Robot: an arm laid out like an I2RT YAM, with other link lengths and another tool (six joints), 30 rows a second.
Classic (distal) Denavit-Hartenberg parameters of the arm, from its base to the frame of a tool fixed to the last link. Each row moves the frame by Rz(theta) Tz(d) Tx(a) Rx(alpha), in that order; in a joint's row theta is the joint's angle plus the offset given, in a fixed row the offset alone. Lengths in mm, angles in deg.
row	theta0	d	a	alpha
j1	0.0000	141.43	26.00	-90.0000
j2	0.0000	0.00	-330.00	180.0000
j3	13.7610	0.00	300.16	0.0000
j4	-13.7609	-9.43	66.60	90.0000
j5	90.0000	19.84	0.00	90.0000
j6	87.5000	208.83	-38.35	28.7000
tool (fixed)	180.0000	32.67	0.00	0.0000
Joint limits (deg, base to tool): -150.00..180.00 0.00..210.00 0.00..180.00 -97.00..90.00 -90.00..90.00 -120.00..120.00
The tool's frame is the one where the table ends.
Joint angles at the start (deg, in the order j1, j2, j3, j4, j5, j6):
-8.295, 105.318, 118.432, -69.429, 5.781, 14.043
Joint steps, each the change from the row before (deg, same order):
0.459, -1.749, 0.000, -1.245, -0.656, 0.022
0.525, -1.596, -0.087, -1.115, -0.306, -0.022
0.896, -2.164, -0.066, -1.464, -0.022, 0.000
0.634, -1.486, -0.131, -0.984, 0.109, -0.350
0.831, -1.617, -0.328, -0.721, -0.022, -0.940
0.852, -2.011, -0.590, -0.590, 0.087, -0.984
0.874, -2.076, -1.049, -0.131, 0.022, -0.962
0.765, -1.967, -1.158, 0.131, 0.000, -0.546
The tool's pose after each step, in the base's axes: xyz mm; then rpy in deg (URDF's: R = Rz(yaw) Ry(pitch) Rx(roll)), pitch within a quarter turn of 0, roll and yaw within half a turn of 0. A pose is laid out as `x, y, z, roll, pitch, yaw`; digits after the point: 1 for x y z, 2 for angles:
538.3, -109.2, 365.2, 154.10, -34.43, -21.84
528.5, -101.6, 375.1, 154.50, -34.75, -21.36
514.8, -91.5, 388.9, 154.71, -35.36, -20.57
505.1, -84.9, 397.6, 154.46, -35.76, -19.57
496.1, -76.1, 406.4, 153.96, -36.36, -17.67
485.0, -67.6, 416.6, 153.36, -37.22, -15.72
474.8, -59.0, 425.0, 152.81, -38.14, -13.77
465.5, -51.9, 432.0, 152.59, -39.07, -12.44

